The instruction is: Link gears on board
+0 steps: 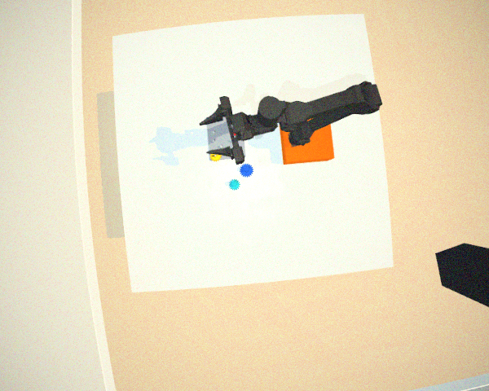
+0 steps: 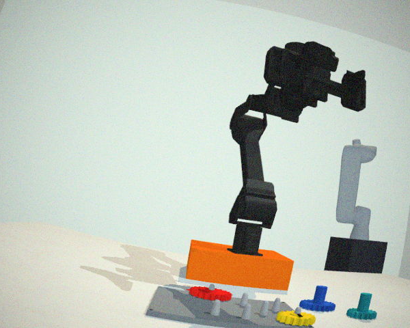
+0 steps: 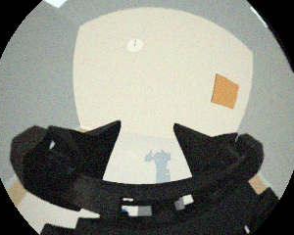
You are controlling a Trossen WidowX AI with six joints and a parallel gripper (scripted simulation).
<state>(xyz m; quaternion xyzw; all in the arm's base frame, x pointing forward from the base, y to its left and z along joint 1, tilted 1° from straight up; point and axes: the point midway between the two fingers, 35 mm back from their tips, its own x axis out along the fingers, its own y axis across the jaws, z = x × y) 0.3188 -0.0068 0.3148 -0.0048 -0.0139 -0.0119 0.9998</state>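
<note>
My gripper tip is now 110 mm past the blue gear, 80 mm to the right of it and 360 mm above it. The rest, counted from my gripper tip: red gear (130 mm behind, 110 mm to the right, 360 mm below); yellow gear (10 mm ahead, 20 mm to the right, 360 mm below); teal gear (40 mm behind, 130 mm to the left, 360 mm below).
</note>
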